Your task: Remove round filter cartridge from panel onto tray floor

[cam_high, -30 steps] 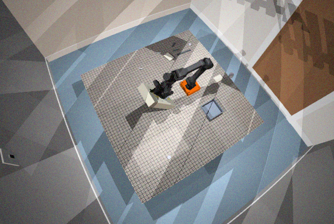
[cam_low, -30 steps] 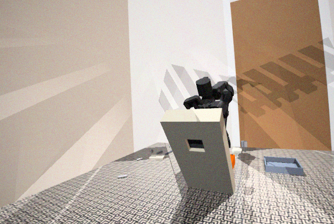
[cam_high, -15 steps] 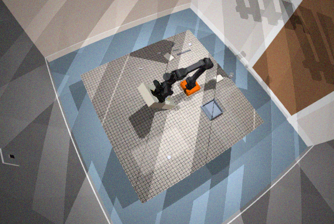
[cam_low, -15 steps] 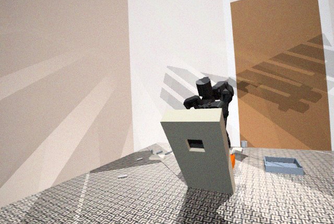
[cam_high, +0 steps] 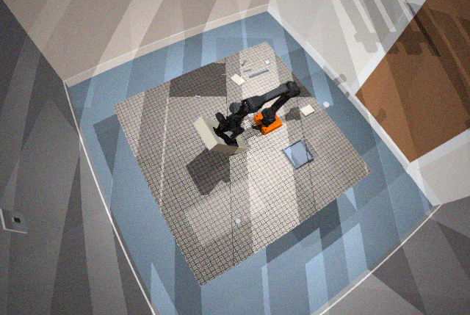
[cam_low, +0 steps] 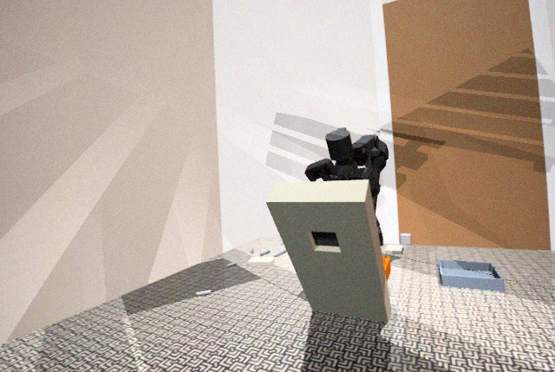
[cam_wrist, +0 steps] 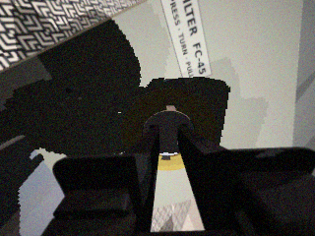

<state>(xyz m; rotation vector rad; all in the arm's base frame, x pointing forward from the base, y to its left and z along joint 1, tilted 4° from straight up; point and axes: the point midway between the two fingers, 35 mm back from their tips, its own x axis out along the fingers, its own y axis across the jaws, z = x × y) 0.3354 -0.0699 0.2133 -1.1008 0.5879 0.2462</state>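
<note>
My gripper tip is 10 mm short of the round filter cartridge and 10 mm above it. Round my gripper tip: beige service panel 40 mm behind, 10 mm to the left, 80 mm below; then light blue tray 390 mm behind, 350 mm to the left, 230 mm below.
</note>
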